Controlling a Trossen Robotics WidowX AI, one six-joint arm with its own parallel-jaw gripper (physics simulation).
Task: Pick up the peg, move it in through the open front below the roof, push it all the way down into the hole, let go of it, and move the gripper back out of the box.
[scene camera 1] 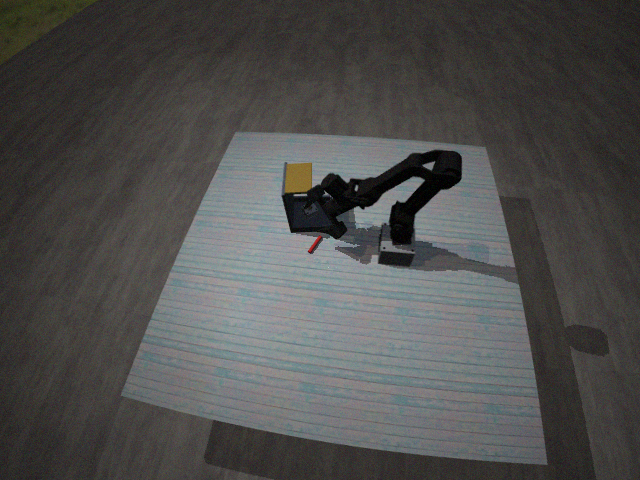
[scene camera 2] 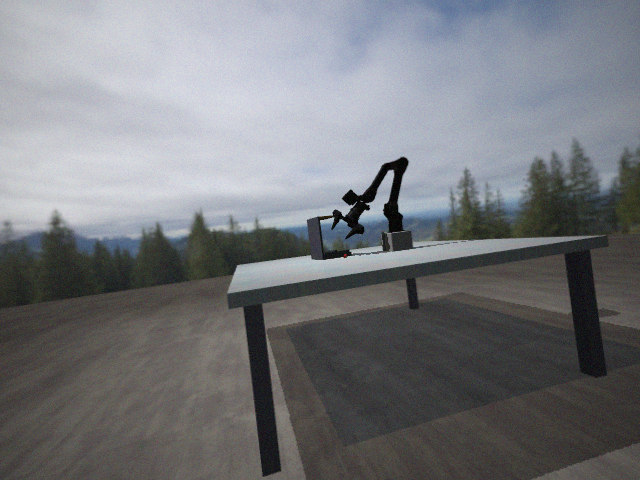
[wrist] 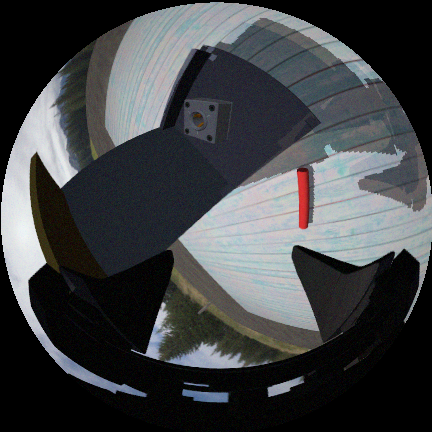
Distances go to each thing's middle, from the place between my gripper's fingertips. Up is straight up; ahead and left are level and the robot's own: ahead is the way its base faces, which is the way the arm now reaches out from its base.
Now: the dark box [scene camera 1: 288,200] 10 mm ahead of my hand, 110 mm to the right of it and 10 mm below it. The rest, counted from my hand: yellow roof [scene camera 1: 299,175] (40 mm ahead, 110 mm to the right, 100 mm above).
